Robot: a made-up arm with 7 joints.
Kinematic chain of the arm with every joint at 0, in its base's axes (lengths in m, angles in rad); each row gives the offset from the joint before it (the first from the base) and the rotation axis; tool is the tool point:
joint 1: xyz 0 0 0.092 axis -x
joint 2: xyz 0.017 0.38 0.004 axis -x
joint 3: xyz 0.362 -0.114 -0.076 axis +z
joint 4: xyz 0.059 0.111 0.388 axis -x
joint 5: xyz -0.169 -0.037 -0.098 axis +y
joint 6: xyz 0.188 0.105 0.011 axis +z
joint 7: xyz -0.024 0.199 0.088 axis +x
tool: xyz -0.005 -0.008 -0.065
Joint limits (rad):
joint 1: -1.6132..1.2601
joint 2: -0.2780..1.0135
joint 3: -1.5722..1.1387
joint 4: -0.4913..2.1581
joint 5: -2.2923..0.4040
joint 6: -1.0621..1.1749
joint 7: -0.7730..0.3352
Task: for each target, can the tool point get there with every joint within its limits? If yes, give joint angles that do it. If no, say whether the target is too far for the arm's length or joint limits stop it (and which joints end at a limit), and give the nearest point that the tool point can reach.
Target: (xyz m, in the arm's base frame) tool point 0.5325 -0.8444 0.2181
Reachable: no: joint limits stop it (at a limit: joint 1, joint 2, joint 4, joint 6, joint 7) | nearest point 0.5285 -0.6298 0.2856 | short by 0.225 m
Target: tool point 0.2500 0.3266 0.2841
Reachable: yes | joints -0.3215 0.2363 -0.2169 1.8575 -1.5769 0.2372 -0.0054
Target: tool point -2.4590 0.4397 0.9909
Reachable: no: too far | nearest point -0.1355 0.3031 0.7116 | short by 2.344 m
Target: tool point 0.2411 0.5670 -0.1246
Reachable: yes | joints 0.4706 0.5874 0.4390 0.5950 -0.4457 0.1839 -0.2652
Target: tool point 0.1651 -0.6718 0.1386
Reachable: no: joint limits stop it (at a limit: joint 1, joint 3, joint 4, joint 6, joint 7) | nearest point 0.1522 -0.6127 0.1688 | short by 0.068 m
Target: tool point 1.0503 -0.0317 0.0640
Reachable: no: joint limits stop it (at a limit: joint 1, joint 2, joint 5, joint 7) | nearest point 0.7953 -0.1394 0.1360 | short by 0.286 m
